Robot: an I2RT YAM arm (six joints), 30 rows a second.
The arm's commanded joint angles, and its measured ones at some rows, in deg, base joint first. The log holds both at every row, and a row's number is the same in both.
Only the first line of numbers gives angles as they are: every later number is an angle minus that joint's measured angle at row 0.
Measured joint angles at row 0:
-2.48 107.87 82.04 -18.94 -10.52 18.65
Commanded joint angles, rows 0 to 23:
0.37 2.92 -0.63 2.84 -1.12 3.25
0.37 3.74 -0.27 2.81 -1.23 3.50
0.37 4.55 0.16 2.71 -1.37 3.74
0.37 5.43 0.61 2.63 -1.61 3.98
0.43 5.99 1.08 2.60 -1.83 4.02
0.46 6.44 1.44 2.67 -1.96 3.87
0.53 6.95 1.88 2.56 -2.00 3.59
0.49 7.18 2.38 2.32 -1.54 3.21
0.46 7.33 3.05 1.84 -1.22 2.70
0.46 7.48 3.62 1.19 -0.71 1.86
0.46 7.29 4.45 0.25 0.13 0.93
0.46 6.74 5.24 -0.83 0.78 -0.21
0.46 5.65 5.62 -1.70 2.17 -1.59
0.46 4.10 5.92 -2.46 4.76 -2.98
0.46 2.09 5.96 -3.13 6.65 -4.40
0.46 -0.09 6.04 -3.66 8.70 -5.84
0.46 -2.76 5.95 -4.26 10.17 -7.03
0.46 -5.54 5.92 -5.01 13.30 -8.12
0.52 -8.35 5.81 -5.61 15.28 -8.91
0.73 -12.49 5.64 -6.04 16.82 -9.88
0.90 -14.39 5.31 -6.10 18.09 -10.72
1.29 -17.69 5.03 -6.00 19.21 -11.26
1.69 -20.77 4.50 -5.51 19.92 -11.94
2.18 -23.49 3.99 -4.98 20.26 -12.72
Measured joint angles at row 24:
0.31 -10.62 3.82 -4.72 12.45 -7.19
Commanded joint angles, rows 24 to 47:
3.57 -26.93 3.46 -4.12 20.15 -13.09
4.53 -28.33 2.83 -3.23 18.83 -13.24
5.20 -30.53 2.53 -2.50 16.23 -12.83
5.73 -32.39 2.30 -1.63 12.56 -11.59
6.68 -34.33 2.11 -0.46 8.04 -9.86
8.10 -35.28 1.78 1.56 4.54 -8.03
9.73 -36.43 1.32 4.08 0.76 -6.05
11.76 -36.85 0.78 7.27 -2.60 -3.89
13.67 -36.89 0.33 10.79 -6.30 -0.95
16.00 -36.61 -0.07 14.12 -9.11 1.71
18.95 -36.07 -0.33 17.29 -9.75 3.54
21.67 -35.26 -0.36 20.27 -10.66 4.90
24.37 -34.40 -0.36 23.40 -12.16 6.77
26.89 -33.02 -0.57 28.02 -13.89 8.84
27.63 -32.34 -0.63 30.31 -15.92 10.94
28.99 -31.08 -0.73 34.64 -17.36 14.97
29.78 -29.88 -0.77 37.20 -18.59 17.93
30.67 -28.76 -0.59 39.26 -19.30 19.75
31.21 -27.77 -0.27 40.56 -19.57 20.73
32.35 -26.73 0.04 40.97 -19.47 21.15
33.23 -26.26 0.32 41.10 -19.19 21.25
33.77 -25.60 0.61 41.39 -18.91 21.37
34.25 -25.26 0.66 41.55 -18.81 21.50
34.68 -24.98 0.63 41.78 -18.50 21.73
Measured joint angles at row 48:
32.59 -24.93 -0.46 33.86 -16.42 17.03
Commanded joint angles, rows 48 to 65:
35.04 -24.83 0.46 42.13 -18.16 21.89
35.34 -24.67 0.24 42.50 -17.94 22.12
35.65 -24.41 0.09 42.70 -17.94 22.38
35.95 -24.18 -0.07 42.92 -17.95 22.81
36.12 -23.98 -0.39 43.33 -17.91 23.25
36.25 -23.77 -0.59 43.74 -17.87 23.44
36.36 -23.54 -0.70 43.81 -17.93 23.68
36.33 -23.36 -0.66 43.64 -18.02 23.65
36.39 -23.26 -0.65 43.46 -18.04 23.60
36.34 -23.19 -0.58 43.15 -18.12 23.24
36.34 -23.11 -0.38 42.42 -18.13 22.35
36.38 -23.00 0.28 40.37 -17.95 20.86
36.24 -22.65 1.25 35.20 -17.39 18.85
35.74 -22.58 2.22 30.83 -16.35 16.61
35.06 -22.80 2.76 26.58 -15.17 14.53
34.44 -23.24 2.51 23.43 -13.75 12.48
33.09 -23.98 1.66 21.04 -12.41 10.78
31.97 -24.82 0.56 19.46 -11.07 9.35
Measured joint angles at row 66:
34.77 -22.99 1.07 32.31 -15.06 16.75
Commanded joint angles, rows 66 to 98:
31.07 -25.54 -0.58 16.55 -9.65 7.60
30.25 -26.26 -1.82 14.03 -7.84 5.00
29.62 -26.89 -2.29 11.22 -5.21 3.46
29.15 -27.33 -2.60 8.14 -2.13 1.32
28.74 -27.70 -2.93 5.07 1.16 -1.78
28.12 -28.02 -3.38 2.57 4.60 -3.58
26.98 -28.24 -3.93 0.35 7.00 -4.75
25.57 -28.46 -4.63 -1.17 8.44 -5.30
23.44 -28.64 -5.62 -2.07 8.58 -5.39
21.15 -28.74 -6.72 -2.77 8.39 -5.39
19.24 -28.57 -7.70 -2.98 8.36 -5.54
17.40 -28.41 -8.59 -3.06 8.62 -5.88
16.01 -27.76 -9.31 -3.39 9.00 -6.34
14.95 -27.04 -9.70 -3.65 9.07 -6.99
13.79 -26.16 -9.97 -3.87 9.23 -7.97
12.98 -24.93 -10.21 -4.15 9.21 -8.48
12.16 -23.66 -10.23 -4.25 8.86 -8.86
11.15 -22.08 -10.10 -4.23 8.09 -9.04
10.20 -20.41 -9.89 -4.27 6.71 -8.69
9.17 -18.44 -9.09 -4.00 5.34 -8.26
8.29 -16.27 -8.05 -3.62 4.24 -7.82
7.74 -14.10 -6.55 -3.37 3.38 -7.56
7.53 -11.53 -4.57 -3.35 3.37 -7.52
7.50 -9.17 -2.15 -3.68 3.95 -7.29
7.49 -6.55 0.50 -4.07 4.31 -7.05
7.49 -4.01 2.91 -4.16 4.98 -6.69
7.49 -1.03 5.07 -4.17 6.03 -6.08
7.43 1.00 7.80 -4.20 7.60 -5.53
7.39 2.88 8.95 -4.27 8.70 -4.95
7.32 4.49 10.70 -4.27 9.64 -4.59
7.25 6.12 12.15 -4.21 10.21 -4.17
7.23 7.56 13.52 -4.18 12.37 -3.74
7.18 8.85 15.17 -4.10 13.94 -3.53
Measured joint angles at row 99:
7.93 5.49 9.57 -3.08 7.73 -5.55
